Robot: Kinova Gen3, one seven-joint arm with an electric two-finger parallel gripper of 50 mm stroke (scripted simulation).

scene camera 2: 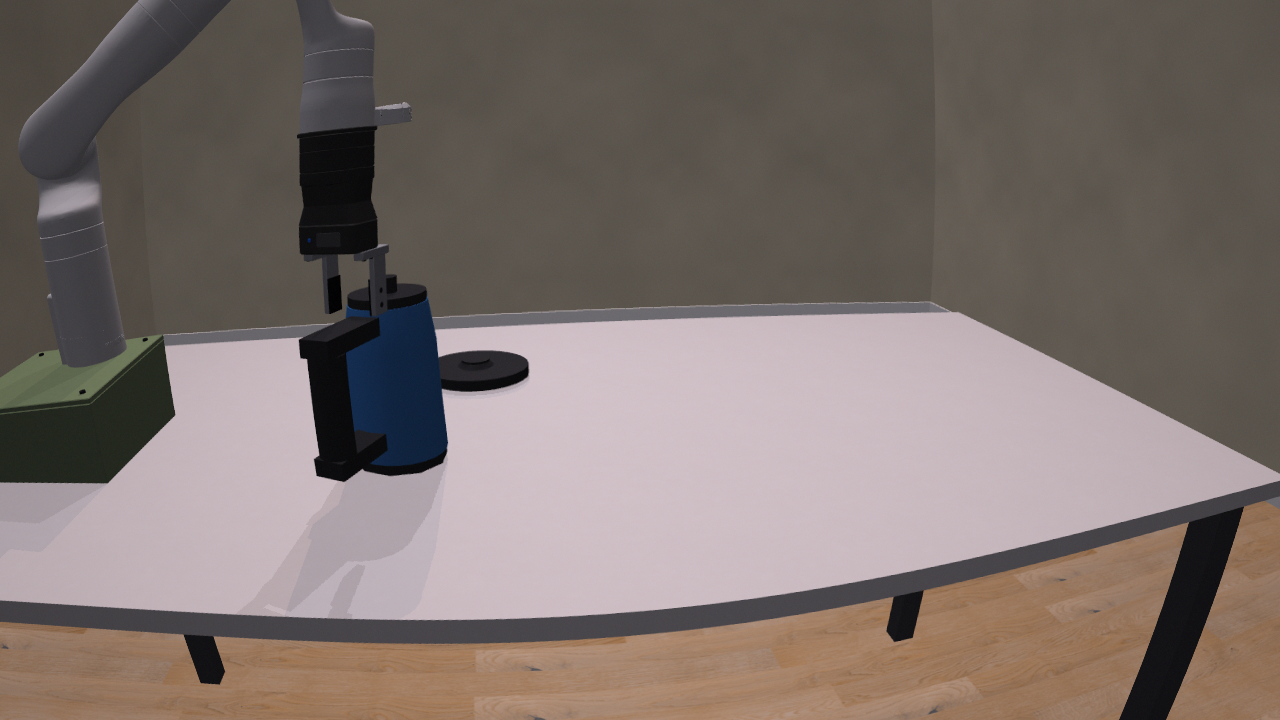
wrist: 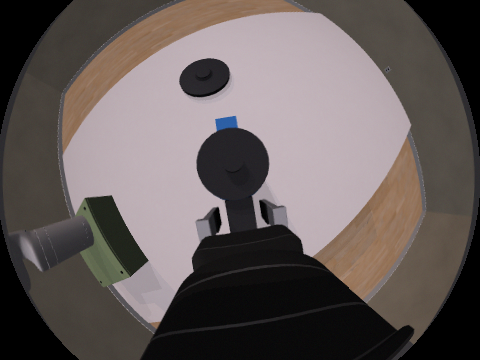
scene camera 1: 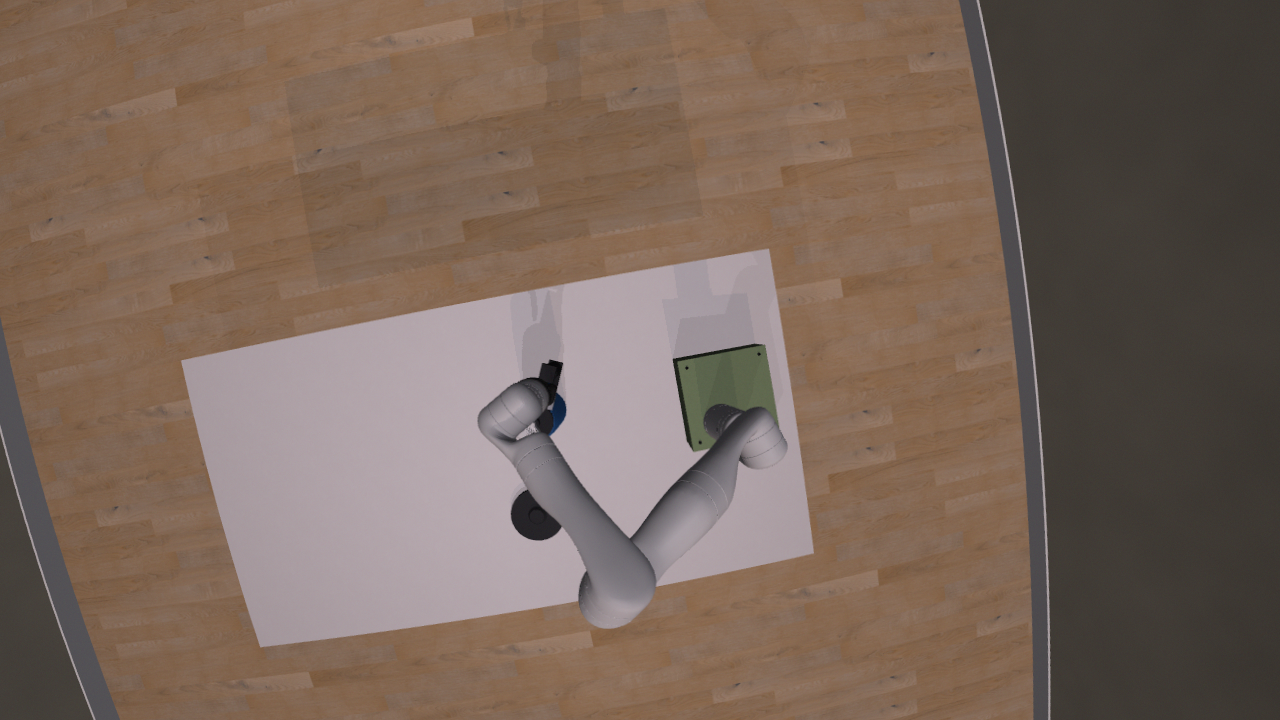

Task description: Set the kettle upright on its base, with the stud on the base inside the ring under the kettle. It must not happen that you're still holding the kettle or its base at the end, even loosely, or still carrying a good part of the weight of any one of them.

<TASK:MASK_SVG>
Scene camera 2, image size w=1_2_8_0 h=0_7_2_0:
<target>my gripper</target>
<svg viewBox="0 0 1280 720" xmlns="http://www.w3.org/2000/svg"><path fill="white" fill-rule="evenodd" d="M374 130L327 134L299 139L300 186L302 186L304 205L299 223L300 254L304 255L304 261L307 262L322 258L325 314L332 314L342 309L341 279L338 270L338 255L336 254L354 254L354 261L366 261L369 259L370 279L368 280L370 316L378 316L388 311L385 254L389 252L389 245L378 245L377 216L371 201L374 178Z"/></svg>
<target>blue kettle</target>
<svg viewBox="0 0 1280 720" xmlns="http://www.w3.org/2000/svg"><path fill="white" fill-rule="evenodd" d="M425 286L406 283L397 284L397 275L387 274L387 312L371 317L368 287L358 289L347 295L346 319L299 339L300 358L307 359L319 449L319 456L314 459L316 476L345 482L362 469L366 472L397 476L422 473L443 463L447 453L448 438L437 337Z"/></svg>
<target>round black base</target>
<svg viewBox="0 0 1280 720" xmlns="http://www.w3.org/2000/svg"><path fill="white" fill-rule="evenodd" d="M438 357L442 389L461 392L495 390L517 384L529 375L528 360L521 355L510 352L479 350L452 353Z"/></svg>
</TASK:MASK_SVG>
